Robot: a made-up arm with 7 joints. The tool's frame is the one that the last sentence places.
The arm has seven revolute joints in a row. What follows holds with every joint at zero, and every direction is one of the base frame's.
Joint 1 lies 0.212 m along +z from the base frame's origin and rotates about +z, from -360 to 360 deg.
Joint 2 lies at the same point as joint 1 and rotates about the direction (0, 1, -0.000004), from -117.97 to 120 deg.
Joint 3 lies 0.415 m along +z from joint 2 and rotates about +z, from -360 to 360 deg.
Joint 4 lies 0.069 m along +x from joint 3 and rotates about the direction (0, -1, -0.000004), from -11 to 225 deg.
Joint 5 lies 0.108 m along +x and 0.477 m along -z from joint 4 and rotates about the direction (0, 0.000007, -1), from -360 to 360 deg.
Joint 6 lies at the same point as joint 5 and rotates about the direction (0, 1, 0.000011), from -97 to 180 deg.
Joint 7 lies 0.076 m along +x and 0.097 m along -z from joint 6 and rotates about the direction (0, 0.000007, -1), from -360 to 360 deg.
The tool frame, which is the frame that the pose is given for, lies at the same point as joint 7; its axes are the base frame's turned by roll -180, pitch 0 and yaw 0 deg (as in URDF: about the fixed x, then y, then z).
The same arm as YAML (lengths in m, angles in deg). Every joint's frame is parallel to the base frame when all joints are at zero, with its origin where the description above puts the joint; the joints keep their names.
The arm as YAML. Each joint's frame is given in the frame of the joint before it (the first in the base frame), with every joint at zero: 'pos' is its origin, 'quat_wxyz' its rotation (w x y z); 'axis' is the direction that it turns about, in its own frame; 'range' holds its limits. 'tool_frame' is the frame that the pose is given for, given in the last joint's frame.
length_unit: m
angle_unit: deg
joints:
  - joint: joint 1
    pos: [0.0, 0.0, 0.212]
    quat_wxyz: [1.0, 0.0, 0.0, 0.0]
    axis: [0.0, 0.0, 1.0]
    range: [-360.0, 360.0]
  - joint: joint 2
    pos: [0.0, 0.0, 0.0]
    quat_wxyz: [1.0, 0.0, 0.0, 0.0]
    axis: [0.0, 1.0, 0.0]
    range: [-117.97, 120.0]
  - joint: joint 3
    pos: [0.0, 0.0, 0.415]
    quat_wxyz: [1.0, 0.0, 0.0, 0.0]
    axis: [0.0, 0.0, 1.0]
    range: [-360.0, 360.0]
  - joint: joint 4
    pos: [0.069, 0.0, 0.0]
    quat_wxyz: [1.0, 0.0, 0.0, 0.0]
    axis: [0.0, -1.0, 0.0]
    range: [-11.0, 225.0]
  - joint: joint 5
    pos: [0.108, 0.0, -0.477]
    quat_wxyz: [1.0, 0.0, 0.0, 0.0]
    axis: [0.0, 0.0, -1.0]
    range: [-360.0, 360.0]
  - joint: joint 6
    pos: [0.0, 0.0, 0.0]
    quat_wxyz: [1.0, 0.0, 0.0, 0.0]
    axis: [0.0, 1.0, 0.0]
    range: [-97.0, 180.0]
  - joint: joint 7
    pos: [0.076, 0.0, -0.097]
    quat_wxyz: [1.0, 0.0, 0.0, 0.0]
    axis: [0.0, 0.0, -1.0]
    range: [-360.0, 360.0]
tool_frame:
  pos: [0.0, 0.0, 0.0]
  quat_wxyz: [0.0, 1.0, 0.0, 0.0]

